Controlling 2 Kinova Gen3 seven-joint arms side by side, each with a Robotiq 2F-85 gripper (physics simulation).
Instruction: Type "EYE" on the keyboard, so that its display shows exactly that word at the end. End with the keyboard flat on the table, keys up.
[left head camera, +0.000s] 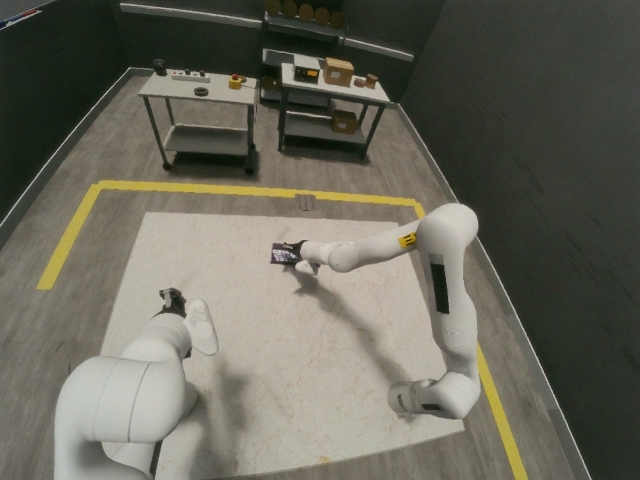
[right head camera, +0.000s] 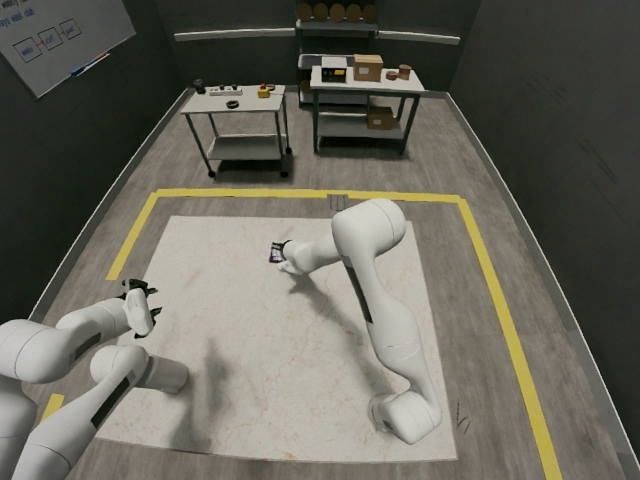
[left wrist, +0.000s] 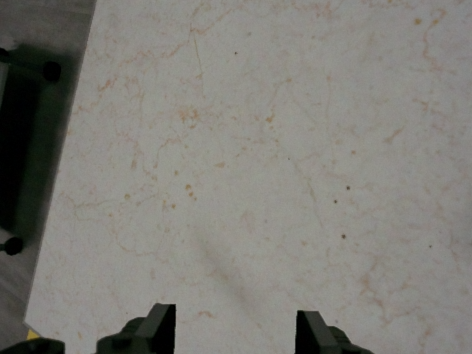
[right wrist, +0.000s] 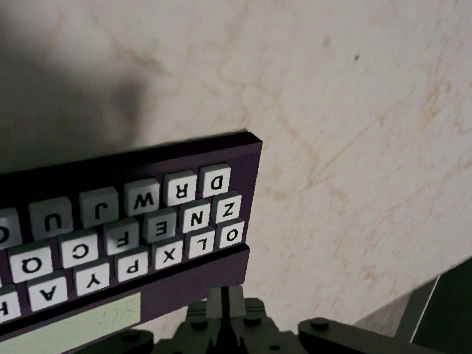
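The purple keyboard (left head camera: 279, 260) (right head camera: 275, 258) (right wrist: 175, 272) lies on the pale table with its keys up. In the right wrist view its E key (right wrist: 160, 227) and Y key (right wrist: 92, 281) show. The visible part of its pale green display (right wrist: 100, 317) shows no letters; the keyboard's far end is cut off there. My right gripper (left head camera: 287, 246) (right head camera: 275, 246) (right wrist: 226, 312) is shut and empty, low over the keyboard, and hides part of it in both head views. My left gripper (right head camera: 156, 300) (left wrist: 235, 336) is open and empty above the table, well away from the keyboard.
The white marbled table (left head camera: 248, 330) (right head camera: 248, 335) lies under both arms. The right arm (left head camera: 377, 250) (right head camera: 382, 289) reaches in over the keyboard's right part. A wheeled cart (left head camera: 206, 139) (right head camera: 248, 147) and a workbench (left head camera: 330, 93) (right head camera: 361, 87) stand beyond the yellow floor tape (left head camera: 206, 188).
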